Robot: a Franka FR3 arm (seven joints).
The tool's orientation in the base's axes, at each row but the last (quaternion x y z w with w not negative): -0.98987 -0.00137 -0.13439 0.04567; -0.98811 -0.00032 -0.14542 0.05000; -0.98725 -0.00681 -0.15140 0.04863; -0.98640 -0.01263 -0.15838 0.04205; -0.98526 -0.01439 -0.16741 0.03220; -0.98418 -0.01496 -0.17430 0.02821
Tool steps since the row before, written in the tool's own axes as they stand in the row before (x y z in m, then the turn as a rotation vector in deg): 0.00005 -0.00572 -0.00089 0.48 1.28 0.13; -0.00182 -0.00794 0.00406 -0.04 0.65 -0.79; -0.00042 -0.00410 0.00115 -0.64 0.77 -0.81; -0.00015 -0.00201 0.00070 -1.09 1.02 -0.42; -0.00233 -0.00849 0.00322 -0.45 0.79 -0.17; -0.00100 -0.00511 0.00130 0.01 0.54 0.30
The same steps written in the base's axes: -0.00027 0.00561 0.00138 0.52 -1.27 -0.11; -0.00070 0.00833 -0.00361 -0.26 -0.72 0.68; -0.00017 0.00419 -0.00083 -0.83 -0.84 0.50; 0.00000 0.00206 -0.00055 -1.13 -1.07 -0.02; -0.00147 0.00865 -0.00331 -0.45 -0.81 -0.04; -0.00069 0.00516 -0.00131 0.13 -0.52 -0.31
